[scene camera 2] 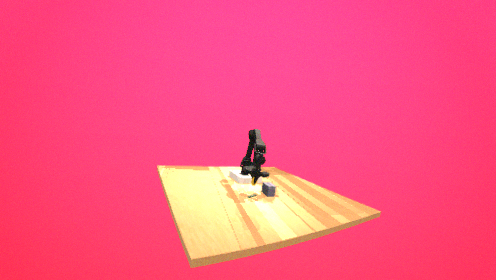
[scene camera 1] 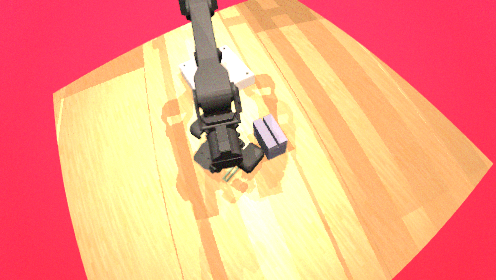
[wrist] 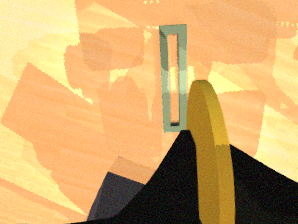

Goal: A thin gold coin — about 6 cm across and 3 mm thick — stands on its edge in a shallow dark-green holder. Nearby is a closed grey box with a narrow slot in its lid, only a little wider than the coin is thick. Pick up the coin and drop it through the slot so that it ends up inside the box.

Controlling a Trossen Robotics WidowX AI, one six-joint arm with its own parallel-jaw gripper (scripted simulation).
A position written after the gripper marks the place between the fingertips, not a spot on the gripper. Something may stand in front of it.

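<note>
The gripper (scene camera 1: 229, 156) is carrying a gold coin. There is a sight of the gripper (wrist: 192, 139) from the wrist as well.
</note>
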